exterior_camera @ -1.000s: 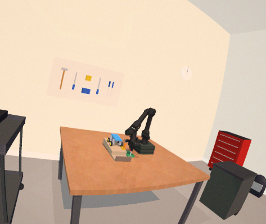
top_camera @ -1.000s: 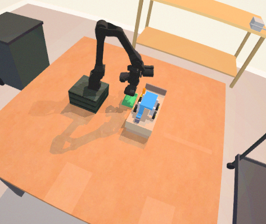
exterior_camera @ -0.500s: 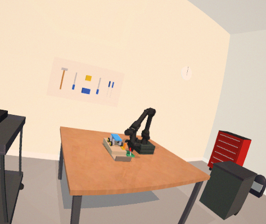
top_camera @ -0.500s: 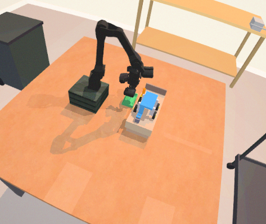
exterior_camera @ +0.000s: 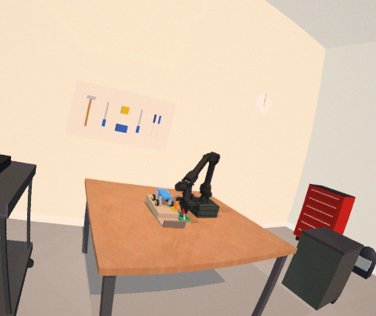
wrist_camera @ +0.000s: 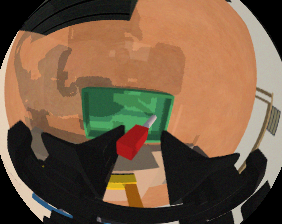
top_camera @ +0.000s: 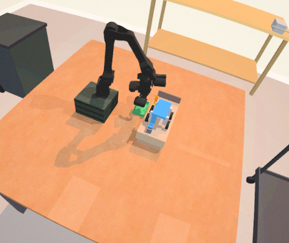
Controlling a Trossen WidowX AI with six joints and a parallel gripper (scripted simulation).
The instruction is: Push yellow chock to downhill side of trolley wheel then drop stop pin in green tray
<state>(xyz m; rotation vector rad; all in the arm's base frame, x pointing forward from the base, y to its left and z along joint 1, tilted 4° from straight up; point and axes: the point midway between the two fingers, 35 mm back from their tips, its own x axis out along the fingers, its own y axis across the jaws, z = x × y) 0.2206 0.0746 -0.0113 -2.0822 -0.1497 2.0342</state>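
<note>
Right now my gripper tip is 6 cm above the green tray and 2 cm to the left of it. From my gripper tip the other things lie so: yellow chock: 7 cm ahead, 4 cm to the right, 3 cm above; red-headed stop pin: right at my gripper tip; beige ramp: 13 cm to the right, 11 cm ahead.
</note>
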